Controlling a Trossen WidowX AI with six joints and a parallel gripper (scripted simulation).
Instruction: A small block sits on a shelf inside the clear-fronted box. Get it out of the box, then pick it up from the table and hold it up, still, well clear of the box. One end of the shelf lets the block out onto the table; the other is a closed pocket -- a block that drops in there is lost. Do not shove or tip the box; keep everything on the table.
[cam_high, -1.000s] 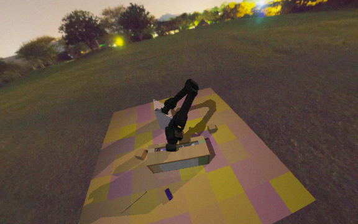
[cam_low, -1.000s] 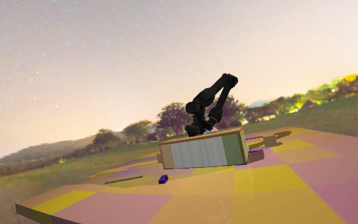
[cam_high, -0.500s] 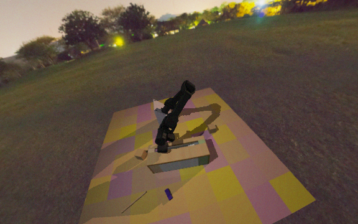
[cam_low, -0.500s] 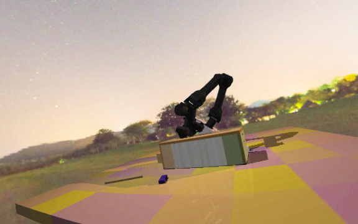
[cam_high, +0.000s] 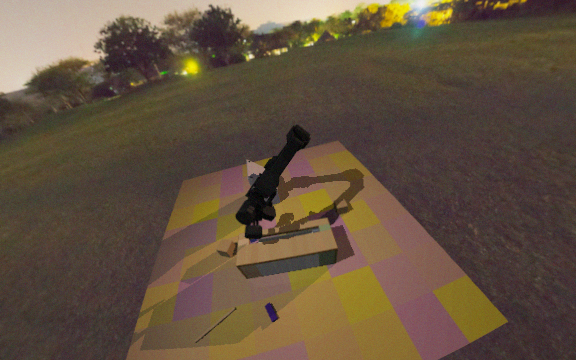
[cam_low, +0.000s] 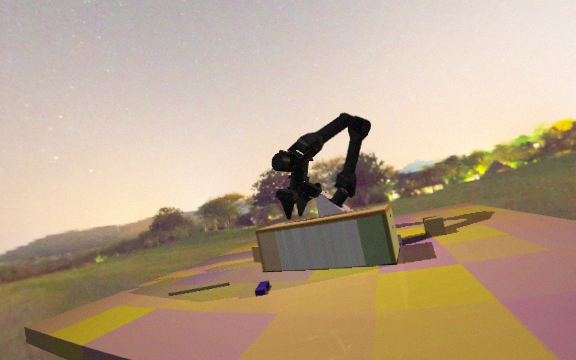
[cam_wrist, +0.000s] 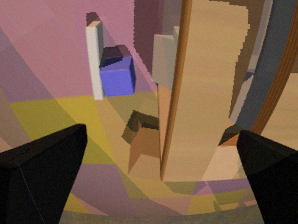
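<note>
Right now the blue block is 5 cm behind my gripper tip, 4 cm to the right of it and 12 cm below it. The rest, counted from my gripper tip: tan cube: 1 cm behind, 16 cm to the right, 11 cm below; then box: 5 cm ahead, 12 cm to the left, 8 cm below.
</note>
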